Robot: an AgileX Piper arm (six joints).
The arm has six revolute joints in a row. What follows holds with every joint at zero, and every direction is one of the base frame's. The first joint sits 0.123 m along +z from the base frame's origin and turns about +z. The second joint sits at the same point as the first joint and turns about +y. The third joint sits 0.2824 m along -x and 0.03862 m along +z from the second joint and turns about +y. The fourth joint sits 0.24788 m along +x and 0.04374 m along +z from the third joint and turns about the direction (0.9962, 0, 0.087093). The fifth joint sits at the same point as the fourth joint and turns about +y. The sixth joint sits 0.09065 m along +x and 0.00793 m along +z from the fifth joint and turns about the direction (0.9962, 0, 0.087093). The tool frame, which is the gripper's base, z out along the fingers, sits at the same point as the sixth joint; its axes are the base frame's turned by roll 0, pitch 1.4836 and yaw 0 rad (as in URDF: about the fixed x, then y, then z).
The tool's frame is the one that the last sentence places.
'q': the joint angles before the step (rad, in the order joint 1, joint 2, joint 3, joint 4, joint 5, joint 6). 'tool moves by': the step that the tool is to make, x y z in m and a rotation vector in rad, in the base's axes. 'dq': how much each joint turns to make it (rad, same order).
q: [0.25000 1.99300 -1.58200 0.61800 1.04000 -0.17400]
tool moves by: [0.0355 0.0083 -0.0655 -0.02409 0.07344 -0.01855]
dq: [0.00009 0.21906 -0.11507 0.00199 -0.03304 0.00009]
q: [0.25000 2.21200 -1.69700 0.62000 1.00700 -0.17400]
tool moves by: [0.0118 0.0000 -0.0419 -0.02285 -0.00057 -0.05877]
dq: [-0.00011 0.09293 -0.00107 0.00694 -0.10684 0.00000]
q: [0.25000 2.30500 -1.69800 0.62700 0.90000 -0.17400]
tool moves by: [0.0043 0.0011 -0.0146 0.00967 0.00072 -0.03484]
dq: [-0.00001 0.03522 -0.00326 0.02598 -0.04197 0.00003]
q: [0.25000 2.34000 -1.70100 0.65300 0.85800 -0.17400]
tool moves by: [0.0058 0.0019 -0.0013 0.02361 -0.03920 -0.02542]
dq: [0.00002 0.01081 -0.00867 0.04008 -0.04512 -0.02311]
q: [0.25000 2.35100 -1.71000 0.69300 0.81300 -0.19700]
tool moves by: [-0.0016 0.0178 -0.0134 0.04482 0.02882 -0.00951]
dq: [0.03097 0.04099 -0.01513 0.06591 -0.01189 -0.00190]
